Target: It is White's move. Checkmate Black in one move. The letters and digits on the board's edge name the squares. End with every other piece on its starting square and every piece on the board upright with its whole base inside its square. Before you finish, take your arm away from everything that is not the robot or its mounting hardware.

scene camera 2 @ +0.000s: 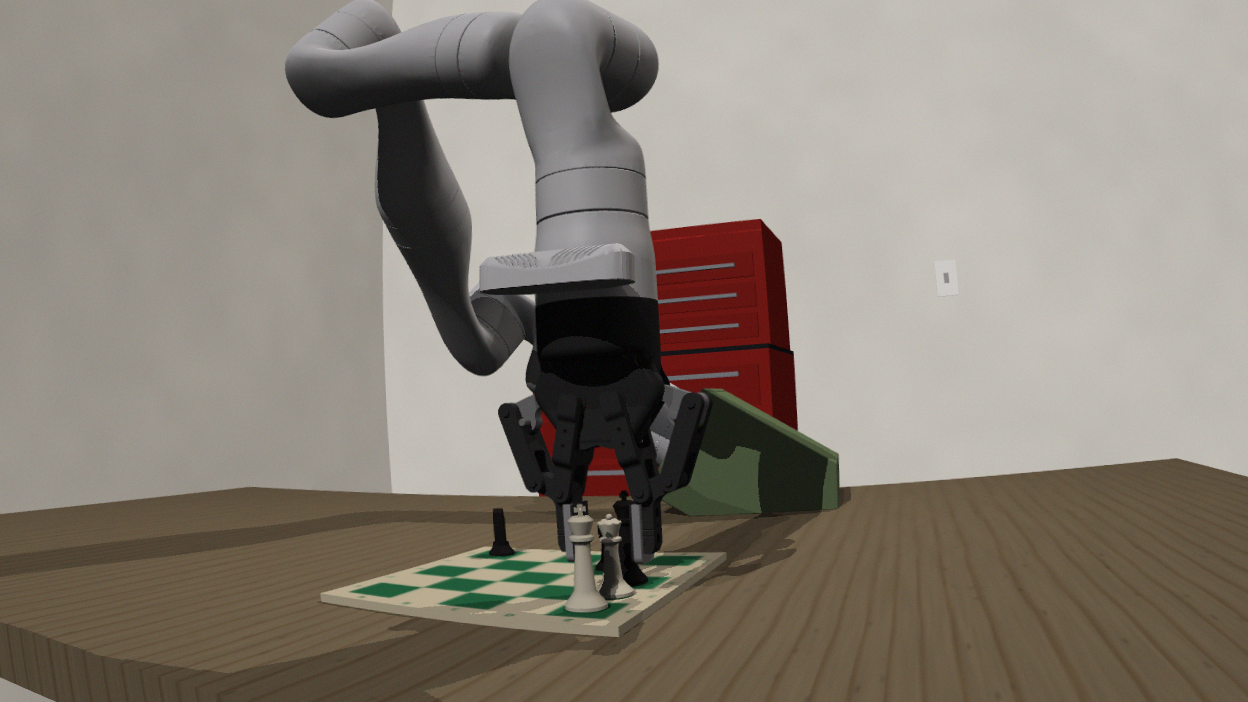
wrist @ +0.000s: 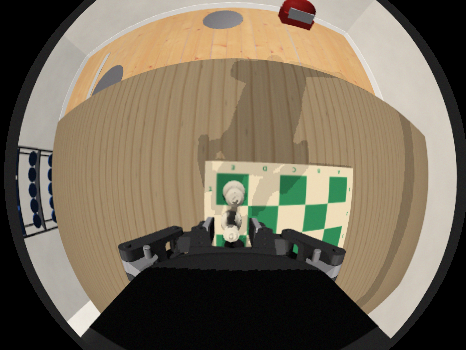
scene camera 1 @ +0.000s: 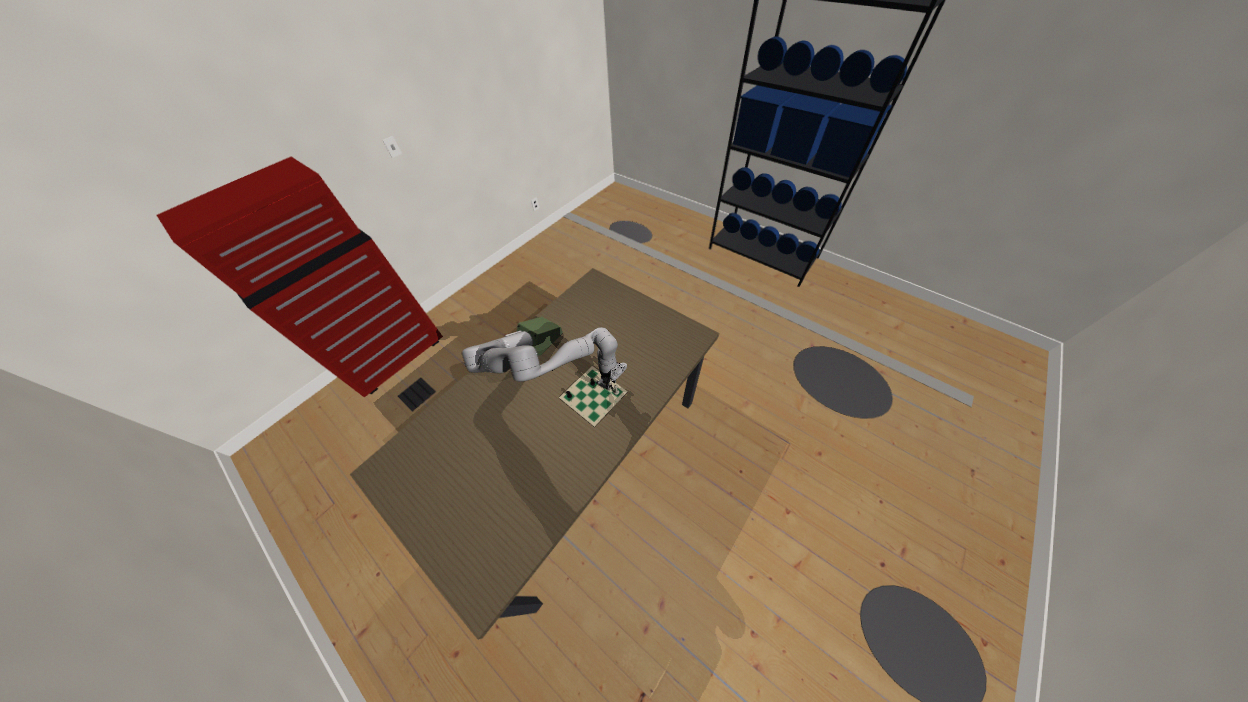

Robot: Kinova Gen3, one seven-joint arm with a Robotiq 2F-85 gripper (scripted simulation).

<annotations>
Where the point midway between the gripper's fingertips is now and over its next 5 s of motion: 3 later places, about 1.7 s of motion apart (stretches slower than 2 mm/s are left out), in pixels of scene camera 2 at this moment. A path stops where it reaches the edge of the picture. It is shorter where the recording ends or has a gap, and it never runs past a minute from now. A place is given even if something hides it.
My gripper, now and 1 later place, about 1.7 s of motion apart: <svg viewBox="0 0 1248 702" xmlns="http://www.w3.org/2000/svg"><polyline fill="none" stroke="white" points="610,561 601,399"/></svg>
</annotations>
